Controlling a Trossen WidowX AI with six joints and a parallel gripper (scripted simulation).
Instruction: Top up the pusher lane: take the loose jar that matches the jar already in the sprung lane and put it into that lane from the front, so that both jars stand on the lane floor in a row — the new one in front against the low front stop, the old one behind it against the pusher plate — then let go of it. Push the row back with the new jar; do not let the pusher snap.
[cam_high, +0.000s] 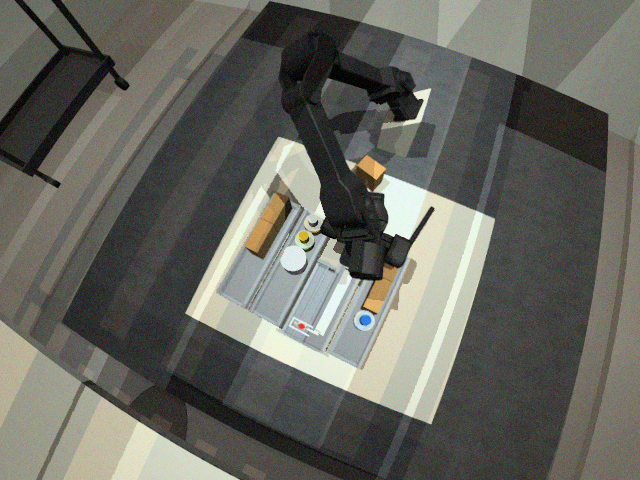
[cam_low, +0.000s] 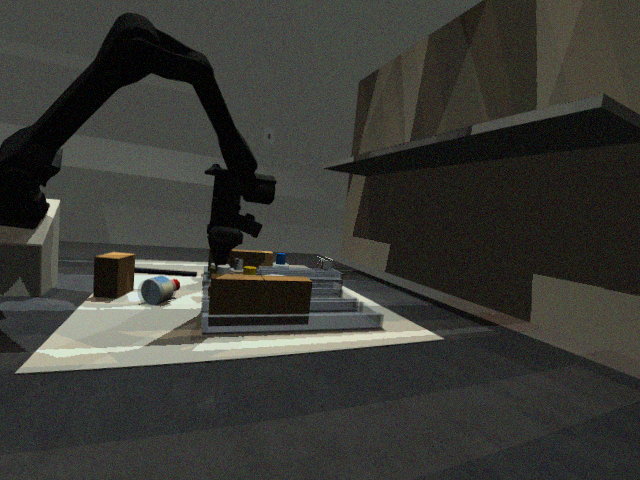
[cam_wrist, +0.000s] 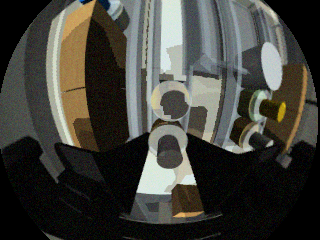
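The sprung lane is 14 cm ahead of my gripper tip, 3 cm to the right of it and 2 cm below it. Also, from my gripper tip: brown box (19 cm behind, 6 cm to the right); red mark (22 cm ahead, 4 cm to the right, 3 cm above); black rod (11 cm behind, 11 cm to the left, 3 cm below).
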